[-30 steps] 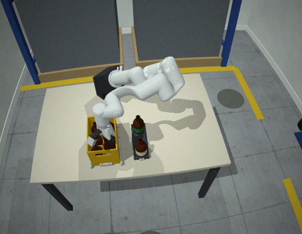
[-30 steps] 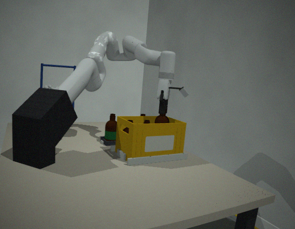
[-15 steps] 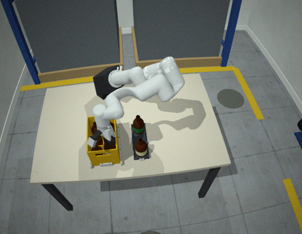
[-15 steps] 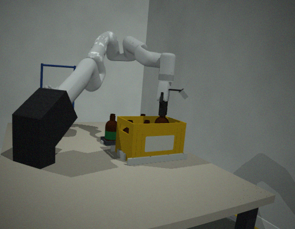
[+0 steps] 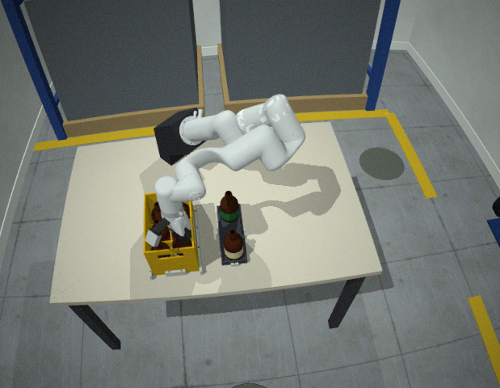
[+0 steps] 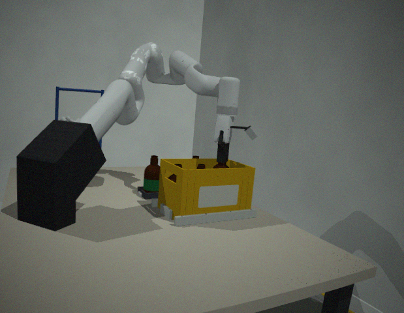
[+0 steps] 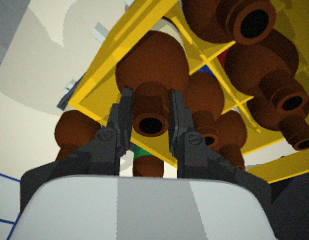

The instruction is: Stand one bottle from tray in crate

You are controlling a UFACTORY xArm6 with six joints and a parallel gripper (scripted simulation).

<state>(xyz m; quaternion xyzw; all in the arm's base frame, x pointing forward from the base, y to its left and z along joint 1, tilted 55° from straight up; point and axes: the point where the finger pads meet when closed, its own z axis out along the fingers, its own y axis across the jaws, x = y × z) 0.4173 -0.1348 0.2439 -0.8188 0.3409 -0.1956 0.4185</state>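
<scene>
The yellow crate lies 70 mm behind my hand, 70 mm to the right of it and 110 mm below it. Round my hand: glass bottle 60 mm behind, 180 mm to the left, 110 mm below.
</scene>
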